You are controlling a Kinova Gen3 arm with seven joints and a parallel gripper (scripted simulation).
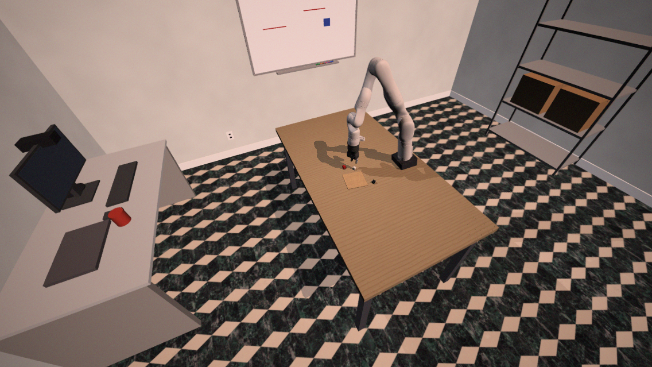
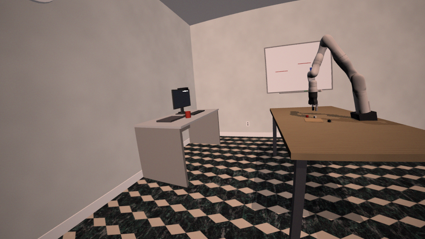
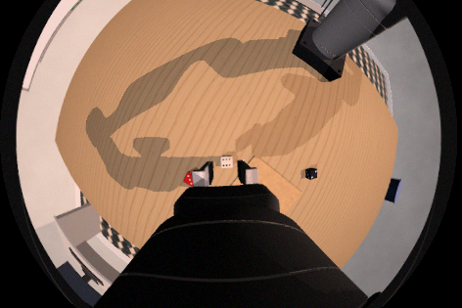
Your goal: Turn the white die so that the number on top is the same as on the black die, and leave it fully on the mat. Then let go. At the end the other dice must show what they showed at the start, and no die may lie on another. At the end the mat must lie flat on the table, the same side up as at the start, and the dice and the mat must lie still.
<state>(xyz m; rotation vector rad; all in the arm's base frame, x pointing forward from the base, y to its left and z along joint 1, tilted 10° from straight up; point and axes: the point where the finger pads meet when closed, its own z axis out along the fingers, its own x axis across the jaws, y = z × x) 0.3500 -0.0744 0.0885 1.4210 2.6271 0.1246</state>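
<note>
Now: hand 8 cm above the white die. The rest, counted from my hand: black die (6 cm behind, 17 cm to the left, 8 cm below); red die (6 cm ahead, 4 cm to the right, 8 cm below); tan mat (4 cm ahead, 10 cm to the left, 9 cm below).
</note>
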